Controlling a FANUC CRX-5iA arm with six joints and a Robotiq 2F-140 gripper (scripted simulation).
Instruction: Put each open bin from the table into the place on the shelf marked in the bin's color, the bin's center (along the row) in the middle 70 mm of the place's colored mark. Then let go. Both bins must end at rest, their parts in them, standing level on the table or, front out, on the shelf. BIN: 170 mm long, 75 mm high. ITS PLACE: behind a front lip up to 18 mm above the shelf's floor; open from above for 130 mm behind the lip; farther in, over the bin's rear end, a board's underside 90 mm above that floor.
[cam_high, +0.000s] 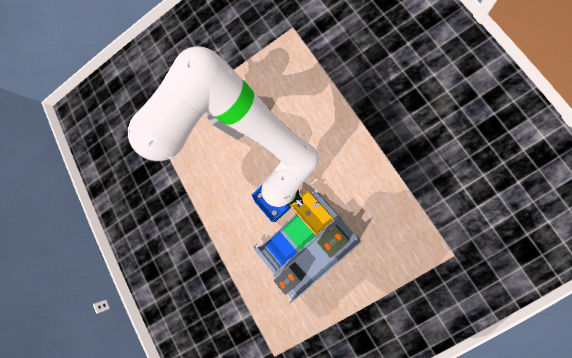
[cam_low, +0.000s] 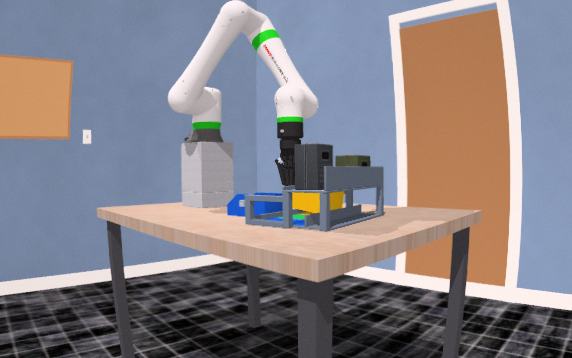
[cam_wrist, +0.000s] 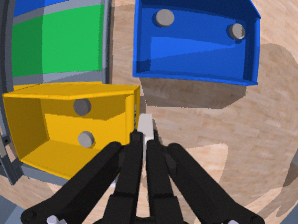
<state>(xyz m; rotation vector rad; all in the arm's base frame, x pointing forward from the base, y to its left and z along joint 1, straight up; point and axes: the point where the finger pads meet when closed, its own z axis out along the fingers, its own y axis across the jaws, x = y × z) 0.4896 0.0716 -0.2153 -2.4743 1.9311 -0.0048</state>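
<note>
Now: hand 100 mm short of the yellow bin, 20 mm to the right of it and 10 mm above it. Also, from my hand: dark box 290 mm ahead, 170 mm to the right, 100 mm above; blue bin 40 mm behind, 130 mm to the right, 20 mm below.
</note>
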